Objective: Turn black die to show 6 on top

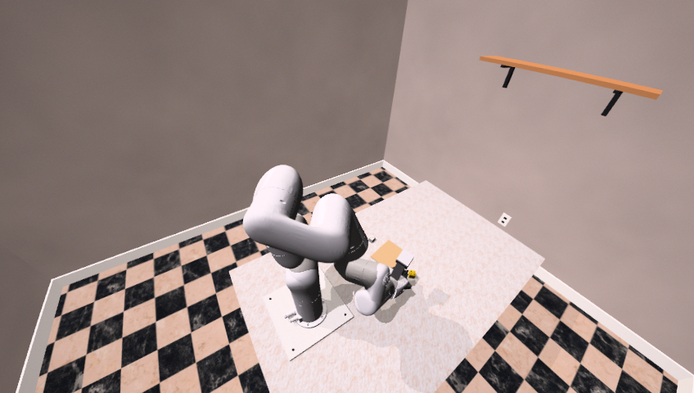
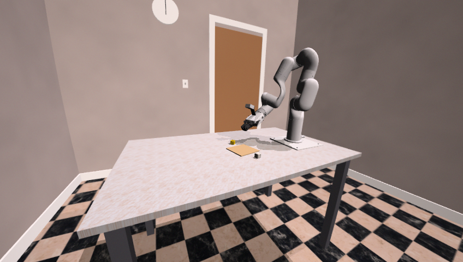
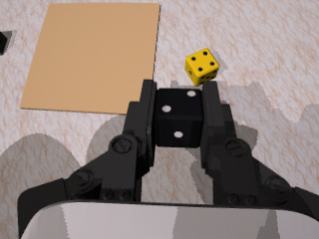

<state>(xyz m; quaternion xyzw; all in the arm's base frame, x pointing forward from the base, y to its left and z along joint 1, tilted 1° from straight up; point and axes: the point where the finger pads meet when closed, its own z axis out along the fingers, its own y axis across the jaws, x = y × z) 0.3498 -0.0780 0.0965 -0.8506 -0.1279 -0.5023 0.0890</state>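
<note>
The yellow die is 100 mm below my hand and 90 mm ahead of it. From my hand the other things lie so: white die: 250 mm to the left, 100 mm below, 50 mm ahead; black die: 10 mm below, 10 mm ahead; tan mat: 120 mm to the left, 110 mm below, 80 mm ahead.
</note>
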